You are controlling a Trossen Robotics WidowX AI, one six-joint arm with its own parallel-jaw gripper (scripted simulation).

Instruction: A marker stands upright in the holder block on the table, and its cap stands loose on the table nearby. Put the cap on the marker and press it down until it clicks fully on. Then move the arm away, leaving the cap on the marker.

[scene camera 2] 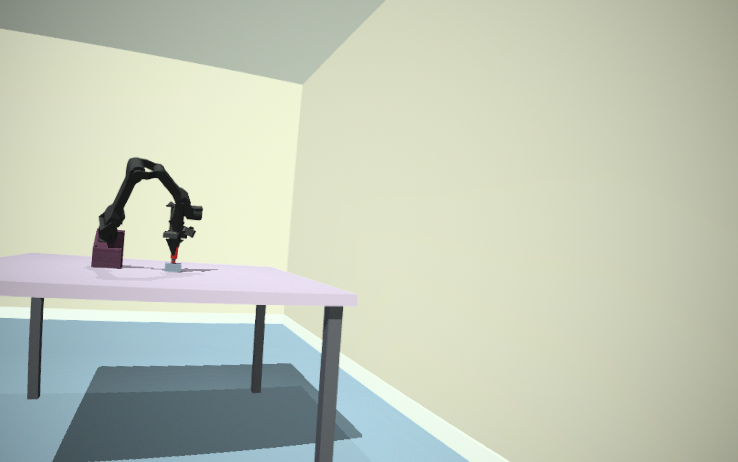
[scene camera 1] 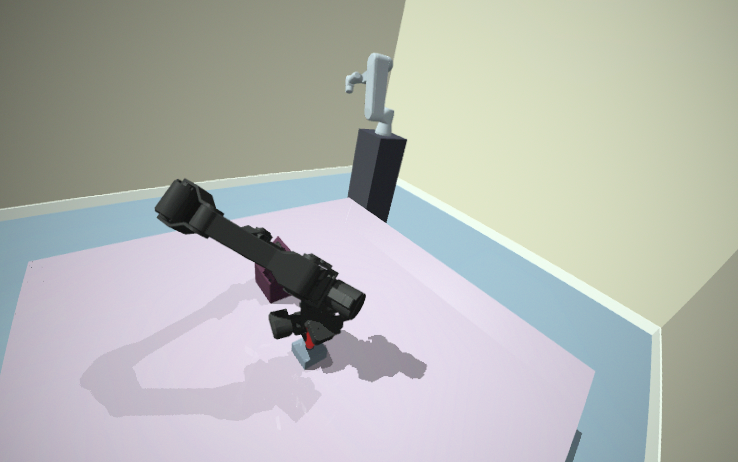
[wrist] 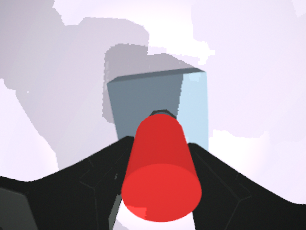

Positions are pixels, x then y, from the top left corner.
gripper: holds a red cap (wrist: 161, 179)
